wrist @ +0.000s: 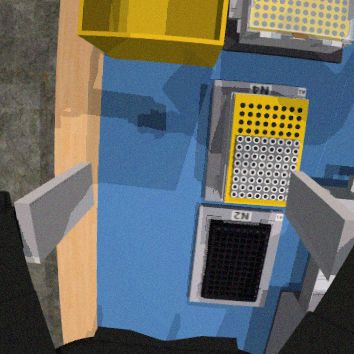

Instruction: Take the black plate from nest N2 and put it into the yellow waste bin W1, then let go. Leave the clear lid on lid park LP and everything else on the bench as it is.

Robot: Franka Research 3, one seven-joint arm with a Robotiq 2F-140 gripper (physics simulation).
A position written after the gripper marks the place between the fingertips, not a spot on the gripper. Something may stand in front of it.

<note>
In view: the gripper (pixel 188 188) and a black plate (pixel 235 253).
</note>
